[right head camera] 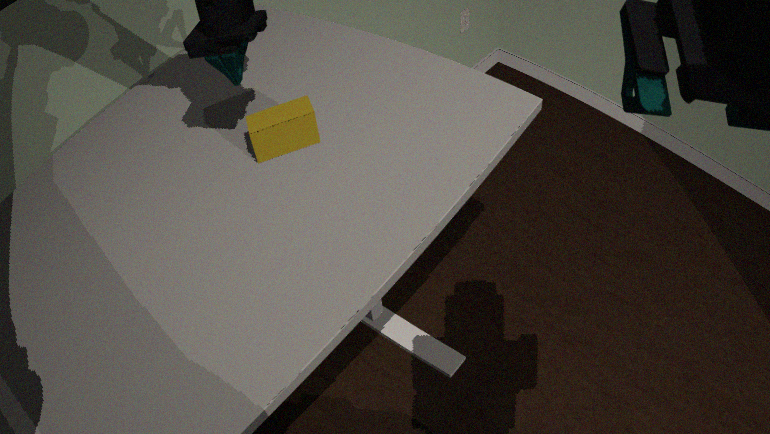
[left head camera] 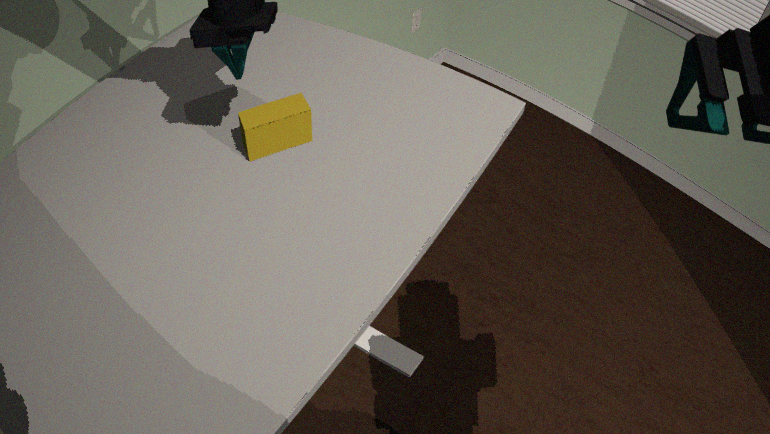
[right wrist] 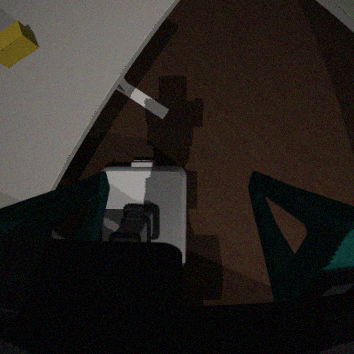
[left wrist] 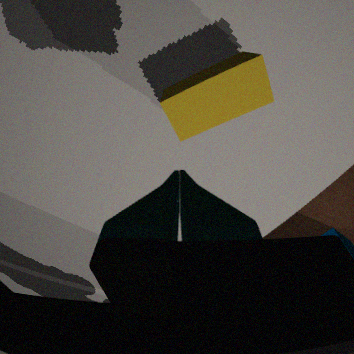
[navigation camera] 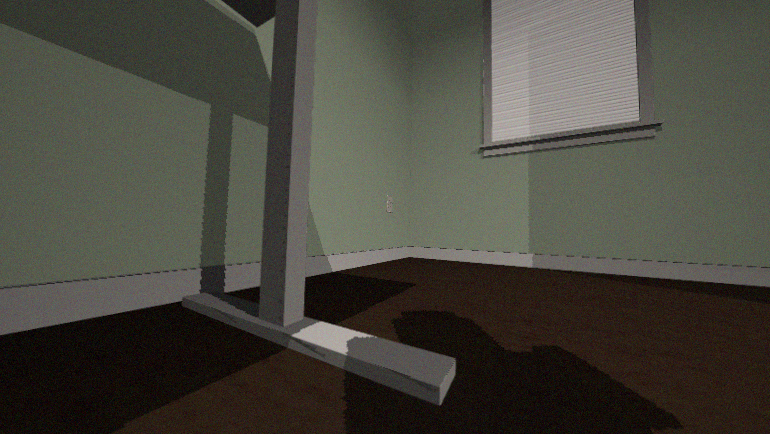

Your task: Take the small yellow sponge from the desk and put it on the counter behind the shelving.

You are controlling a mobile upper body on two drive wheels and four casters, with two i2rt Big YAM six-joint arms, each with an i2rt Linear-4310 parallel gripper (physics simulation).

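Observation:
The yellow sponge is a block standing on its long narrow side on the white desk. My left gripper is shut and empty. It hangs above the desk, beyond the sponge in the head views and apart from it. My right gripper is open and empty, off to the right of the desk; it also shows in the right head view, where its second finger is partly hidden. The counter and the shelving do not show.
The desk's edge runs diagonally, with brown floor beyond it. A grey desk leg stands on a long foot that juts out. Green walls and a window with blinds stand behind.

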